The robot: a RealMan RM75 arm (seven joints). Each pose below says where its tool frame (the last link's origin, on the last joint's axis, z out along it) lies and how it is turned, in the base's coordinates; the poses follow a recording.
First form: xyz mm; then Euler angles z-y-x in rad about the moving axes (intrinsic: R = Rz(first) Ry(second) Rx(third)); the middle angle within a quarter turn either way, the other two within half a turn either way.
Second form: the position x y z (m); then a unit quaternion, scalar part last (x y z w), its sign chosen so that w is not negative. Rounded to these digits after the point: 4 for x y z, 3 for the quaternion.
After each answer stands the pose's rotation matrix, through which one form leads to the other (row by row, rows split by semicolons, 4 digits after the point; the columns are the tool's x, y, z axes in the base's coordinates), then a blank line. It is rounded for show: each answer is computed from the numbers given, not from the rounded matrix.
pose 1, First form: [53.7 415.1 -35.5 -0.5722 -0.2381 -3.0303]
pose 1, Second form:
[0.0537 0.4151 -0.0355 -0.953 0.273 -0.129 0.020]
0.8170 -0.5161 0.2572; -0.5262 -0.8497 -0.0336; 0.2359 -0.1079 -0.9658

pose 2, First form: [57.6 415.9 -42.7 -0.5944 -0.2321 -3.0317]
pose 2, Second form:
[0.0576 0.4159 -0.0427 -0.950 0.284 -0.127 0.018]
0.8063 -0.5357 0.2508; -0.5450 -0.8376 -0.0372; 0.2300 -0.1067 -0.9673

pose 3, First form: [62.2 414.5 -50.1 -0.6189 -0.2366 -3.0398]
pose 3, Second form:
[0.0622 0.4145 -0.0501 -0.946 0.296 -0.128 0.012]
0.7918 -0.5577 0.2489; -0.5640 -0.8241 -0.0525; 0.2344 -0.0988 -0.9671

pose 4, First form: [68.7 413.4 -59.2 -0.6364 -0.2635 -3.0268]
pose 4, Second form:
[0.0687 0.4134 -0.0592 -0.942 0.302 -0.142 0.013]
0.7765 -0.5664 0.2762; -0.5738 -0.8167 -0.0617; 0.2605 -0.1106 -0.9591

